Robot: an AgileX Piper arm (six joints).
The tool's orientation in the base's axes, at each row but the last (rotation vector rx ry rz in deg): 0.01 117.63 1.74; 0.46 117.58 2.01; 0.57 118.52 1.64; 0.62 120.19 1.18; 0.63 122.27 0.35; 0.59 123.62 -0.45; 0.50 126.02 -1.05; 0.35 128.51 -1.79; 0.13 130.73 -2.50
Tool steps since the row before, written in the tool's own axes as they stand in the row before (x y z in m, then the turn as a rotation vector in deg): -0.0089 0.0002 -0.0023 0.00 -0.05 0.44; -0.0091 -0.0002 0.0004 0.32 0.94 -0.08; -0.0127 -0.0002 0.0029 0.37 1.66 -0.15; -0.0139 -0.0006 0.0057 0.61 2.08 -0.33; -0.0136 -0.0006 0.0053 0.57 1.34 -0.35; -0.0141 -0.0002 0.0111 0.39 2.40 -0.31; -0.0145 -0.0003 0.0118 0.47 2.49 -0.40; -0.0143 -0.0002 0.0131 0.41 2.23 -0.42; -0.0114 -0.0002 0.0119 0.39 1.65 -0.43
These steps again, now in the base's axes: 0.0021 0.0000 0.0090 0.39 -0.04 -0.21; 0.0046 -0.0004 0.0079 -0.23 0.94 -0.22; 0.0086 -0.0004 0.0098 -0.32 1.66 -0.21; 0.0119 -0.0008 0.0091 -0.59 2.09 -0.32; 0.0117 -0.0007 0.0087 -0.59 1.35 -0.28; 0.0170 -0.0004 0.0056 -0.45 2.40 -0.16; 0.0181 -0.0005 0.0048 -0.57 2.50 -0.17; 0.0192 -0.0004 0.0030 -0.55 2.24 -0.10; 0.0165 -0.0004 0.0009 -0.55 1.66 -0.07
